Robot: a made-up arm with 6 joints. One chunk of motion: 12 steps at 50 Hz.
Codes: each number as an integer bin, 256 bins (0 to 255) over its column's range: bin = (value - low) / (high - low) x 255, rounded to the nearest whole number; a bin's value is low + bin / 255 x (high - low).
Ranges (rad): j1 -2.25..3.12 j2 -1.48..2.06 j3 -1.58..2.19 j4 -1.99..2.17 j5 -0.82..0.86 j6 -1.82..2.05
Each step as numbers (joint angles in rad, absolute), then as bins.
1 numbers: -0.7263 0.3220 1.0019 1.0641 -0.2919 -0.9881
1 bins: 72 130 175 187 80 55
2 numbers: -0.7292 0.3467 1.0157 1.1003 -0.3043 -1.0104
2 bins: 72 132 176 189 78 53
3 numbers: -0.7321 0.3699 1.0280 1.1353 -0.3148 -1.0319
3 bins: 72 133 176 192 77 52
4 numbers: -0.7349 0.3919 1.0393 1.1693 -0.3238 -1.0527
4 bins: 72 135 177 194 75 51
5 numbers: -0.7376 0.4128 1.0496 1.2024 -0.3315 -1.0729
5 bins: 72 136 178 196 74 49
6 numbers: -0.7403 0.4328 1.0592 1.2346 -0.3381 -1.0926
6 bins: 72 138 179 198 73 48
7 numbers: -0.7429 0.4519 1.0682 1.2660 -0.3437 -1.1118
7 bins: 72 139 179 200 72 47
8 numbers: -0.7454 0.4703 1.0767 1.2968 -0.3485 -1.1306
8 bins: 71 140 180 201 72 45
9 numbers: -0.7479 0.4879 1.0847 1.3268 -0.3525 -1.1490
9 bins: 71 142 180 203 71 44
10 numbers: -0.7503 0.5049 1.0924 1.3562 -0.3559 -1.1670
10 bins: 71 143 181 205 70 43
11 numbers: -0.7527 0.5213 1.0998 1.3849 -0.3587 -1.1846
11 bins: 71 144 181 207 70 42
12 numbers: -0.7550 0.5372 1.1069 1.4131 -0.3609 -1.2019
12 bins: 71 145 182 209 70 41
